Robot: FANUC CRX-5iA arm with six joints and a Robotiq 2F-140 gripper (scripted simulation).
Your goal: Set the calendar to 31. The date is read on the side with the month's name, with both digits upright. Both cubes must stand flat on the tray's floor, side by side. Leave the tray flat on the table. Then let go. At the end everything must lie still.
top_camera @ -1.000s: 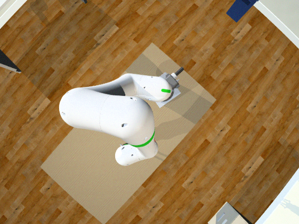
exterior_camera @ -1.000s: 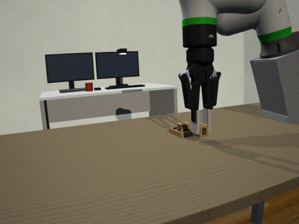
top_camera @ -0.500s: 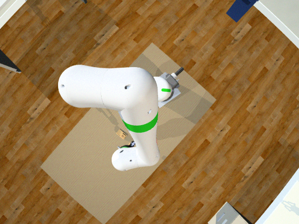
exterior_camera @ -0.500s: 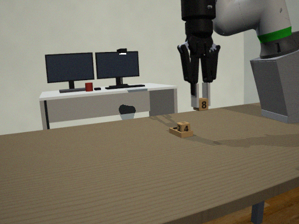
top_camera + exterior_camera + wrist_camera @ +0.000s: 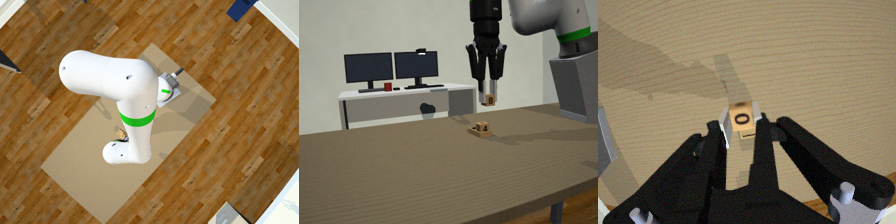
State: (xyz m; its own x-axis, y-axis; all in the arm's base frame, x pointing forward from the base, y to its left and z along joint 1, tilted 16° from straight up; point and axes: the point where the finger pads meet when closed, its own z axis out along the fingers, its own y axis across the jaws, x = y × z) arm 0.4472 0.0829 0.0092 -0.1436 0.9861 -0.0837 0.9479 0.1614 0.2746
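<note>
My gripper is now 140 mm above the small wooden tray, 50 mm to the left of it and 10 mm short of it. The rest, counted from my hand: wooden number cube (30 mm below).
</note>
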